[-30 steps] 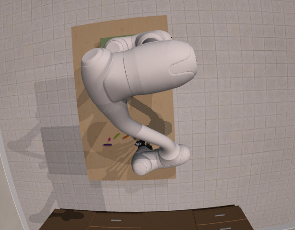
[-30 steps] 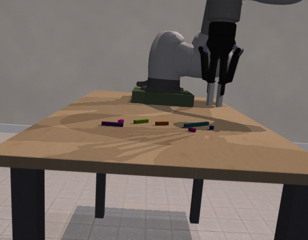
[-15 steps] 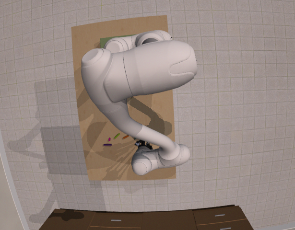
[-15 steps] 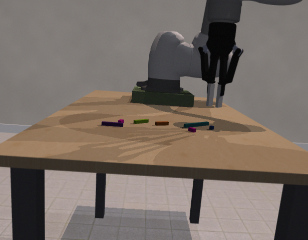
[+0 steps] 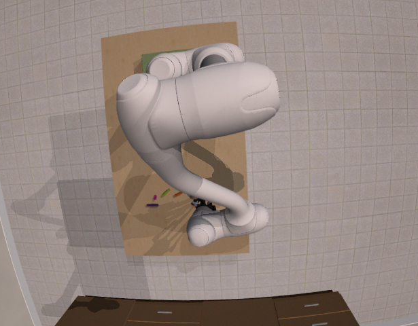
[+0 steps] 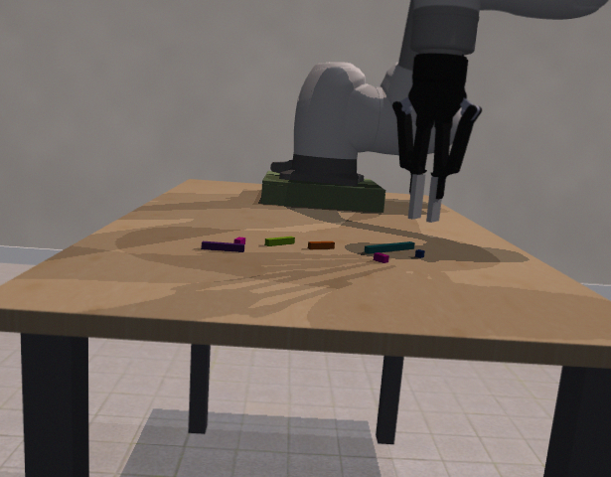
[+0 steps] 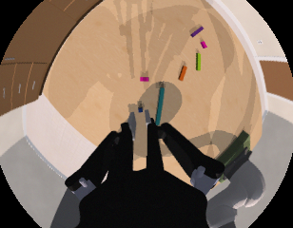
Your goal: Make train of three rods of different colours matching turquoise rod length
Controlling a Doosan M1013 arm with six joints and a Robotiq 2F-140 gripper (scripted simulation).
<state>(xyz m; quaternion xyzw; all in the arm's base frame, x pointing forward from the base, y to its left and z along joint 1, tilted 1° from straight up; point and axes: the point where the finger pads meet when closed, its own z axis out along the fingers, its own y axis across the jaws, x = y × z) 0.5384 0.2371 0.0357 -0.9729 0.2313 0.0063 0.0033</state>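
Right now my hand is 80 mm above the blue rod. From my hand the other things lie so: orange rod (20 mm ahead, 150 mm to the right, 80 mm below); lime rod (20 mm ahead, 210 mm to the right, 80 mm below); turquoise rod (20 mm behind, 50 mm to the right, 80 mm below).
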